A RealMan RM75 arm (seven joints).
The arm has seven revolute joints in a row. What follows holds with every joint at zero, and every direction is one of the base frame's. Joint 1 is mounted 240.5 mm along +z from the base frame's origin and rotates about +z. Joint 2 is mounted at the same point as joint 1 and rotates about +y. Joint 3 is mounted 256 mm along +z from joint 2 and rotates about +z. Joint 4 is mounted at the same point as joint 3 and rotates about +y. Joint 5 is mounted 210 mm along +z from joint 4 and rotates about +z. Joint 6 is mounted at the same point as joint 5 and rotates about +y. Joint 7 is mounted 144 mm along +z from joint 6 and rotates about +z. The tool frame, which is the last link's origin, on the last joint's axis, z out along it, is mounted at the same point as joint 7; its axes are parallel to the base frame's.
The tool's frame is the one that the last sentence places.
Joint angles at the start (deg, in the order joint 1, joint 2, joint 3, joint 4, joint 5, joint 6, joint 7): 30.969, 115.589, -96.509, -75.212, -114.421, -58.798, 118.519
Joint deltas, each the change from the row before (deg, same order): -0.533, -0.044, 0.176, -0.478, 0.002, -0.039, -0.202; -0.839, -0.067, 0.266, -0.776, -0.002, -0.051, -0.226; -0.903, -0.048, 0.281, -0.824, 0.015, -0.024, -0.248; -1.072, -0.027, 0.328, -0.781, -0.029, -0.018, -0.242
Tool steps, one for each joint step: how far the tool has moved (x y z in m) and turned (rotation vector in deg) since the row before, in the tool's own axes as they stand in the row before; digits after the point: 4 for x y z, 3 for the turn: 0.0011, -0.0001, -0.0020, 0.271, -0.160, -0.001; 0.0017, -0.0001, -0.0031, 0.438, -0.256, 0.060; 0.0017, 0.0000, -0.0033, 0.481, -0.300, 0.078; 0.0030, -0.0001, -0.0035, 0.559, -0.212, 0.276
